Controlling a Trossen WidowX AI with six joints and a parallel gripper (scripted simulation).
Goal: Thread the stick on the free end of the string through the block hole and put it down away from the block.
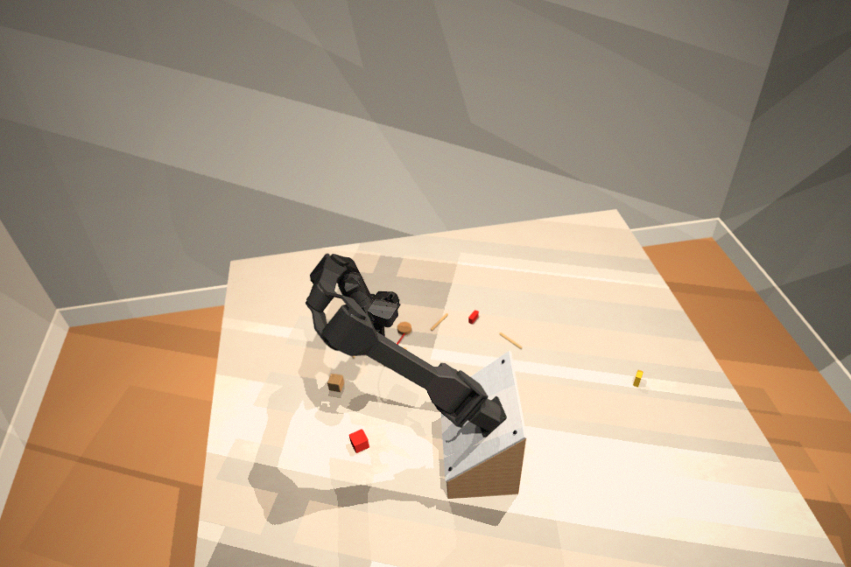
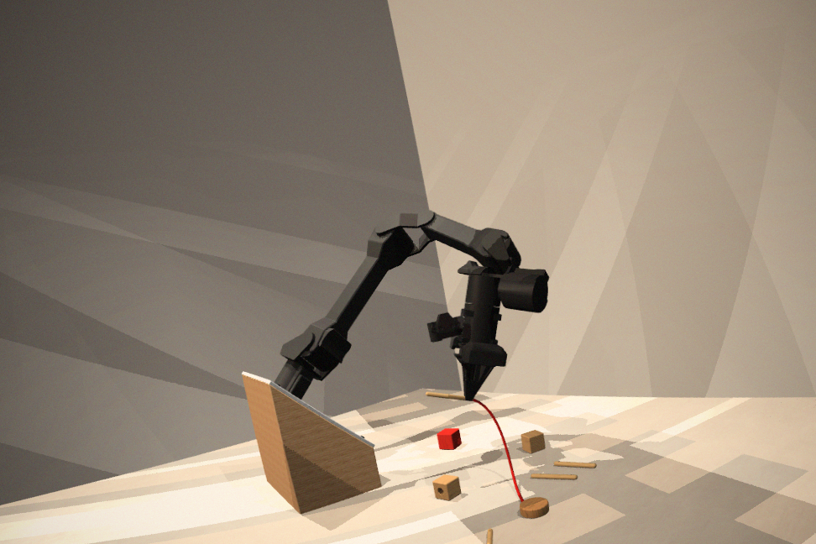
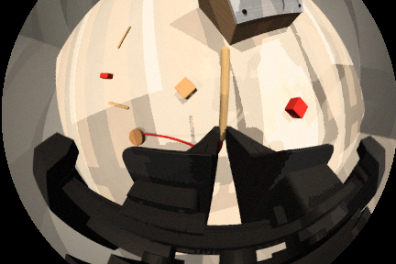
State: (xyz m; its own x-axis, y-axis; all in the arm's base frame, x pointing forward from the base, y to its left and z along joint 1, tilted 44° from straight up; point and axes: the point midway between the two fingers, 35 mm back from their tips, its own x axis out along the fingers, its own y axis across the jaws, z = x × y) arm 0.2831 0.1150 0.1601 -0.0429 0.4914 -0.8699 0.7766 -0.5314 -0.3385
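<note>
Right now my gripper tip is 20 mm short of the plain wooden cube, 130 mm to the right of it and 120 mm above it. The rest, counted from my gripper tip: thin wooden stick: 10 mm behind, 10 mm to the right, 10 mm above; red cube: 170 mm behind, 90 mm to the left, 120 mm below; round wooden button: 170 mm ahead, 70 mm to the right, 130 mm below.
</note>
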